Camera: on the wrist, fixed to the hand. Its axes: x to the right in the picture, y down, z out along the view.
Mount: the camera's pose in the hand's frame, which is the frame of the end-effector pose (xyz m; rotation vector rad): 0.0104 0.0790 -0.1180 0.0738 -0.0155 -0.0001
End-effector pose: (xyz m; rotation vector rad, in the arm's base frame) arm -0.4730 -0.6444 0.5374 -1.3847 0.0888 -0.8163
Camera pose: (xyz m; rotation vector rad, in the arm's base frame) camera -0.4893 -0.7510 0.4444 -1.3213 0.0462 -0.8013
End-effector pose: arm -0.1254 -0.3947 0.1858 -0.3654 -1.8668 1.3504
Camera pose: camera -0.0621 -0.2781 0.1340 -0.3178 -1.8240 1.4215
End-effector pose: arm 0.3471 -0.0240 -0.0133 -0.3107 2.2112 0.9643
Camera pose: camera 0.2436 -0.0532 0.0800 -0.2685 2.2266 0.8798
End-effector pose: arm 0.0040 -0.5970 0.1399 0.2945 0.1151 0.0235
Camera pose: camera 0.0001 -0.4870 0.0496 0.3683 0.1007 0.0169
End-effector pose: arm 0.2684 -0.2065 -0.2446 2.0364 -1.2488 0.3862
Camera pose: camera 0.2176 -0.1532 -0.1228 2.1052 -1.2607 0.4229
